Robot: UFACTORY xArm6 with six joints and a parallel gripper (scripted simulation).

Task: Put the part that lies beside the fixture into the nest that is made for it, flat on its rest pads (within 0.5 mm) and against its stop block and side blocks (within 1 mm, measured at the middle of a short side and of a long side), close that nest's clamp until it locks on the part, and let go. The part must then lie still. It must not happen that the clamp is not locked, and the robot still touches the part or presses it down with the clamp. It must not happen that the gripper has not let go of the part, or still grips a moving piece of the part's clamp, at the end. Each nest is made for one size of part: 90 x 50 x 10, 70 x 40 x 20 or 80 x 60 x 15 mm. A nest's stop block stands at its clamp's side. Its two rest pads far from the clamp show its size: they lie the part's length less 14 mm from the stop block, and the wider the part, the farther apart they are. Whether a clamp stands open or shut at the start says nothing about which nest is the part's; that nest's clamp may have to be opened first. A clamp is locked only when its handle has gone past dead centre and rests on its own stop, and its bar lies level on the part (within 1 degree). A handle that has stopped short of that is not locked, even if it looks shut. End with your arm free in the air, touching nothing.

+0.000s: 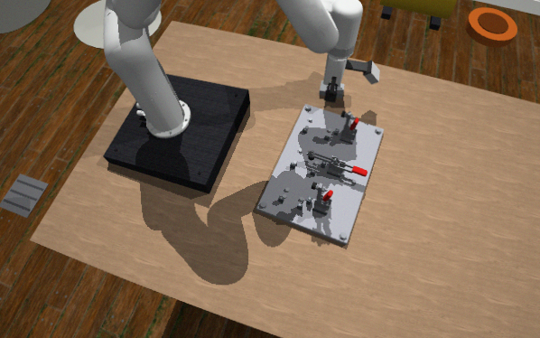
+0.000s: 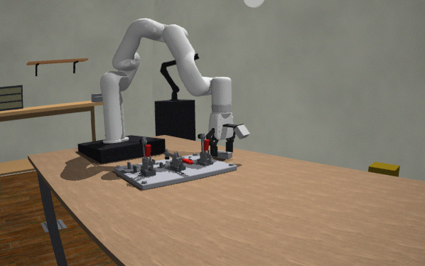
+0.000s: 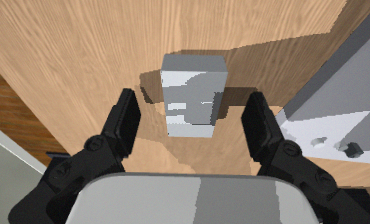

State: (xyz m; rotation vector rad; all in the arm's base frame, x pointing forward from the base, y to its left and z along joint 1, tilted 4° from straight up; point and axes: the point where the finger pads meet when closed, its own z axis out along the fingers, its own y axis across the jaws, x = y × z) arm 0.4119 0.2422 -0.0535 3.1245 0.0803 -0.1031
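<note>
Now: the grey block 10 mm below my hand. From my hand the other things lie so: clamp (40 mm ahead, 380 mm to the right, 40 mm above); fixture plate (30 mm ahead, 260 mm to the right, 10 mm below).
</note>
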